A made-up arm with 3 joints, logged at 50 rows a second.
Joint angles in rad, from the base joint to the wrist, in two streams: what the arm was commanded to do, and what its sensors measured. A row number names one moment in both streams.
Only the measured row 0 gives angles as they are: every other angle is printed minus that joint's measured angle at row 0.
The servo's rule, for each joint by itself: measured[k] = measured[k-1] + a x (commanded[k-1-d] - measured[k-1]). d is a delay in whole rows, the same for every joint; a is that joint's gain. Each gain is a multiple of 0.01, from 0.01 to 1. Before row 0 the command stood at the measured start. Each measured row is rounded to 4 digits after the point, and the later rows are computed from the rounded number. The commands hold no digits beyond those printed.
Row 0, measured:
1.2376 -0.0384 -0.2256
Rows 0 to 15, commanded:
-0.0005 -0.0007 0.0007
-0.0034 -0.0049 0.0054
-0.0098 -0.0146 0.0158
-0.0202 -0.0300 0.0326
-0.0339 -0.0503 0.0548
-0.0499 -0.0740 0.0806
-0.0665 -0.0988 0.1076
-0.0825 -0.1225 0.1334
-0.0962 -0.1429 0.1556
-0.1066 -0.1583 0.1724
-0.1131 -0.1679 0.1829
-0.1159 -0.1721 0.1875
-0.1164 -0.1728 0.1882
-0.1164 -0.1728 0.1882
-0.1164 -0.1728 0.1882
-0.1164 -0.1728 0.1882
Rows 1 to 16, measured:
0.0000 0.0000 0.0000
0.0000 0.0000 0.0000
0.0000 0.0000 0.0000
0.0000 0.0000 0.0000
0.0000 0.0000 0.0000
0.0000 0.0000 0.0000
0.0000 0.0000 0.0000
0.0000 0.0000 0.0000
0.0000 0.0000 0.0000
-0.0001 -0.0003 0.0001
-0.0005 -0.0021 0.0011
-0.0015 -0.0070 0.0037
-0.0036 -0.0160 0.0089
-0.0069 -0.0294 0.0172
-0.0116 -0.0468 0.0286
-0.0176 -0.0671 0.0428
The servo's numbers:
d 9
a 0.11 0.39 0.18

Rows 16 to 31, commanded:
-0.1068 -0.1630 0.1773
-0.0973 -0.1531 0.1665
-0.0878 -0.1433 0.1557
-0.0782 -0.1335 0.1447
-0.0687 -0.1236 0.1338
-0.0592 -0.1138 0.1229
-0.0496 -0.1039 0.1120
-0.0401 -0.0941 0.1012
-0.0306 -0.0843 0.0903
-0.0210 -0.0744 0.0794
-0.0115 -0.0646 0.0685
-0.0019 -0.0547 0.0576
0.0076 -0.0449 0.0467
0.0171 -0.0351 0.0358
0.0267 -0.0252 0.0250
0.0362 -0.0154 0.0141
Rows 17 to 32, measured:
-0.0247 -0.0887 0.0591
-0.0326 -0.1098 0.0765
-0.0407 -0.1287 0.0938
-0.0487 -0.1440 0.1098
-0.0561 -0.1550 0.1238
-0.0627 -0.1619 0.1354
-0.0686 -0.1662 0.1449
-0.0739 -0.1688 0.1527
-0.0786 -0.1704 0.1591
-0.0817 -0.1675 0.1624
-0.0834 -0.1619 0.1631
-0.0839 -0.1546 0.1618
-0.0833 -0.1464 0.1587
-0.0817 -0.1375 0.1542
-0.0792 -0.1283 0.1486
-0.0759 -0.1188 0.1420

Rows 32 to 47, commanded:
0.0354 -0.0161 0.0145
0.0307 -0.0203 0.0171
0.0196 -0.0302 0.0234
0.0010 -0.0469 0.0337
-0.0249 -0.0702 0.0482
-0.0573 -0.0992 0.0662
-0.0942 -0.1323 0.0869
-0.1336 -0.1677 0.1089
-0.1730 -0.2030 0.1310
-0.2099 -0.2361 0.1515
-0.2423 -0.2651 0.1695
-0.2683 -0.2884 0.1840
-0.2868 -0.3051 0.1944
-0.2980 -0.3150 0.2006
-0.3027 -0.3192 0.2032
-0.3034 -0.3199 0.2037
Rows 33 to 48, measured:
-0.0720 -0.1092 0.1347
-0.0674 -0.0995 0.1267
-0.0623 -0.0897 0.1182
-0.0567 -0.0799 0.1093
-0.0507 -0.0701 0.1000
-0.0443 -0.0603 0.0904
-0.0375 -0.0505 0.0806
-0.0304 -0.0406 0.0706
-0.0231 -0.0308 0.0604
-0.0167 -0.0251 0.0521
-0.0115 -0.0232 0.0458
-0.0081 -0.0259 0.0418
-0.0071 -0.0341 0.0403
-0.0091 -0.0482 0.0417
-0.0144 -0.0681 0.0461
-0.0232 -0.0931 0.0534

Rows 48 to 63, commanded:
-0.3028 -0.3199 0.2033
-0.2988 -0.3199 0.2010
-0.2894 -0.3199 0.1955
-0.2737 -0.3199 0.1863
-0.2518 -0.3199 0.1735
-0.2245 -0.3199 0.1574
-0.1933 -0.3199 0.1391
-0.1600 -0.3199 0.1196
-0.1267 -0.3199 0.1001
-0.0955 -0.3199 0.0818
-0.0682 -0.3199 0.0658
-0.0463 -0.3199 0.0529
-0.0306 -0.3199 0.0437
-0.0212 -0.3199 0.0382
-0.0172 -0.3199 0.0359
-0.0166 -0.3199 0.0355
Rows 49 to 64, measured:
-0.0353 -0.1222 0.0634
-0.0504 -0.1537 0.0756
-0.0679 -0.1858 0.0893
-0.0871 -0.2167 0.1037
-0.1070 -0.2447 0.1182
-0.1268 -0.2683 0.1319
-0.1456 -0.2865 0.1443
-0.1629 -0.2993 0.1549
-0.1784 -0.3073 0.1637
-0.1921 -0.3122 0.1708
-0.2038 -0.3152 0.1762
-0.2132 -0.3170 0.1797
-0.2199 -0.3181 0.1809
-0.2234 -0.3188 0.1796
-0.2235 -0.3192 0.1756
-0.2202 -0.3195 0.1690

